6 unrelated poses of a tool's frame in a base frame.
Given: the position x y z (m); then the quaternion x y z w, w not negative.
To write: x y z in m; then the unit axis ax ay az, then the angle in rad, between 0 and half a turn. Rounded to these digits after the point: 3 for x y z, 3 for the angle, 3 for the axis.
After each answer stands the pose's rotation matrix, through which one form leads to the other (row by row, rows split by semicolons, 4 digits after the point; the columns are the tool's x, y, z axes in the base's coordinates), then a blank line. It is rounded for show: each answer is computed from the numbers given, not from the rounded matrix.
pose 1, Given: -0.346 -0.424 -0.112 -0.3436 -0.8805 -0.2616 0.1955
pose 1, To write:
-0.346 -0.424 -0.112 -0.350 -0.898 -0.267 2.748
-0.6874 0.7074 -0.1645; 0.5028 0.6270 0.5950; 0.5240 0.3263 -0.7867

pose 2, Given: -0.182 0.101 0.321 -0.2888 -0.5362 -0.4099 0.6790
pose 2, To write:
-0.182 0.101 0.321 -0.393 -0.730 -0.558 1.649
0.0889 0.8664 -0.4914; -0.2469 0.4971 0.8318; 0.9649 0.0474 0.2581

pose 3, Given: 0.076 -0.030 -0.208 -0.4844 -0.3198 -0.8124 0.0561
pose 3, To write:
0.076 -0.030 -0.208 -0.485 -0.320 -0.814 3.029
-0.5244 0.4010 0.7511; 0.2187 -0.7892 0.5739; 0.8229 0.4652 0.3262

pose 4, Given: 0.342 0.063 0.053 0.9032 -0.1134 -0.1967 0.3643
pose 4, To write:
0.342 0.063 0.053 0.970 -0.122 -0.211 2.396
0.8969 -0.0615 -0.4379; -0.3481 -0.7089 -0.6134; -0.2727 0.7027 -0.6572

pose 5, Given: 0.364 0.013 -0.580 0.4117 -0.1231 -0.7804 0.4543
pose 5, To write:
0.364 0.013 -0.580 0.462 -0.138 -0.876 2.198
-0.2483 0.6077 -0.7544; -0.8104 -0.5569 -0.1819; -0.5307 0.5662 0.6307

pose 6, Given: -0.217 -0.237 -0.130 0.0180 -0.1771 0.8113 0.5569
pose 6, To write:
-0.217 -0.237 -0.130 0.022 -0.213 0.977 1.960
-0.3791 -0.9100 -0.1680; 0.8972 -0.3170 -0.3074; 0.2265 -0.2673 0.9366

